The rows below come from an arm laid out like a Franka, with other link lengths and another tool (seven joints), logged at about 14 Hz.
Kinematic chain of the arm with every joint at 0, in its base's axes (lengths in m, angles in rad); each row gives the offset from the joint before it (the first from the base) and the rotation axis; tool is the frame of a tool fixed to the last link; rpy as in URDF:
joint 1: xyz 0 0 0.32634 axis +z
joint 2: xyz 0 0 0 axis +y
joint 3: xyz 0 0 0.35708 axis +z
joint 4: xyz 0.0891 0 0 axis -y
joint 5: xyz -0.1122 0 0.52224 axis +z
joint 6: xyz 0 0 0 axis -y
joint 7: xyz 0.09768 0 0 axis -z
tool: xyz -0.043 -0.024 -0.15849 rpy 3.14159 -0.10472 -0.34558
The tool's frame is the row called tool.
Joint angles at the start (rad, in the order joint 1, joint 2, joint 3, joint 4, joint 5, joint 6, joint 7):
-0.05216 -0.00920 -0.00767 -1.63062 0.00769 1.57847 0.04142
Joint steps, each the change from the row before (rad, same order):
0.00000 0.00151 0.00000 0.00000 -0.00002 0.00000 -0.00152
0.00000 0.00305 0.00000 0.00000 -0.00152 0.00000 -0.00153
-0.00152 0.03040 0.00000 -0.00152 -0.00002 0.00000 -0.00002
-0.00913 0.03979 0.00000 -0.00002 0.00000 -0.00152 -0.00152
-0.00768 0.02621 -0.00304 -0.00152 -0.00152 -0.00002 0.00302
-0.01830 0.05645 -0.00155 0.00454 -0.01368 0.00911 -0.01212
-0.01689 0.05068 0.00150 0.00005 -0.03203 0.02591 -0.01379
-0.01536 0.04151 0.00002 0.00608 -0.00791 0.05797 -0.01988
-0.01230 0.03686 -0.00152 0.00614 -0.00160 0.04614 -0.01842
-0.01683 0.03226 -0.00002 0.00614 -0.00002 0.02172 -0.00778
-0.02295 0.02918 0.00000 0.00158 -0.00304 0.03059 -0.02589
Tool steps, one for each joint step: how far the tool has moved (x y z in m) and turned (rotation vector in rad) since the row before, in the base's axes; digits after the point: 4 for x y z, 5 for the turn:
0.0005 -0.0001 -0.0010 0.00012 0.00149 0.00152
0.0009 -0.0004 -0.0020 -0.00129 0.00312 0.00161
0.0079 -0.0014 -0.0211 0.00168 0.03188 -0.00150
0.0089 -0.0067 -0.0269 0.00257 0.04124 -0.00761
0.0048 -0.0077 -0.0187 -0.00028 0.02786 -0.01349
0.0115 -0.0174 -0.0360 -0.00829 0.04377 -0.00539
0.0107 -0.0176 -0.0343 -0.02566 0.02806 0.00613
0.0146 -0.0148 -0.0251 -0.00593 -0.02096 0.00891
0.0113 -0.0125 -0.0225 -0.00023 -0.01450 0.00714
0.0054 -0.0137 -0.0201 0.00208 0.00458 -0.00806
0.0040 -0.0196 -0.0202 0.00174 -0.00184 0.00518

